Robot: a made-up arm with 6 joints. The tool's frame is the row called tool.
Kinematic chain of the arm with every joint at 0, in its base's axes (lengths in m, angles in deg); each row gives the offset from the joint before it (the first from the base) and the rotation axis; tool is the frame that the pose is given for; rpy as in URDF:
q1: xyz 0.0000 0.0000 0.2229 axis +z
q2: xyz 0.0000 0.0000 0.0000 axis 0 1 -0.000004
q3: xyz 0.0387 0.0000 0.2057 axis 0 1 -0.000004
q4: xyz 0.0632 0.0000 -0.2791 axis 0 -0.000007 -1
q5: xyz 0.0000 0.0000 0.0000 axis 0 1 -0.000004
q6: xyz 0.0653 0.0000 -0.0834 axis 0 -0.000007 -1
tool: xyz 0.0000 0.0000 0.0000 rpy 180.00 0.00 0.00
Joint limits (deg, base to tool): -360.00..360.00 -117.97..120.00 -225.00..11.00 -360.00..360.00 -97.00..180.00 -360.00..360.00
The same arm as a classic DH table. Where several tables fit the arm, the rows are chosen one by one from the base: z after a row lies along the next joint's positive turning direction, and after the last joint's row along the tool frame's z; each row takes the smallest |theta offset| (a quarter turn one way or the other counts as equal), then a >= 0, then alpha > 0; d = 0 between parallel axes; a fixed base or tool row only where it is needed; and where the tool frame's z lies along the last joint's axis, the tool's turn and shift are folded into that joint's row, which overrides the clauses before.
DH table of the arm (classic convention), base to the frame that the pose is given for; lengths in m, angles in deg. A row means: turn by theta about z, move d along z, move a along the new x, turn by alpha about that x. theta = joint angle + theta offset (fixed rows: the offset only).
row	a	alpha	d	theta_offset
q1	0	-90	0.2229	0
q2	0.2093	0	0	-79.35
q3	0.0632	-90	0	79.35
q4	0	90	0.2791	0
q5	0.0653	-90	0	0
q6	0	0	0.0834	0
Joint limits (deg, base to tool): -360..360 -117.97..120 -225..11 -360..360 -97..180 -360..360

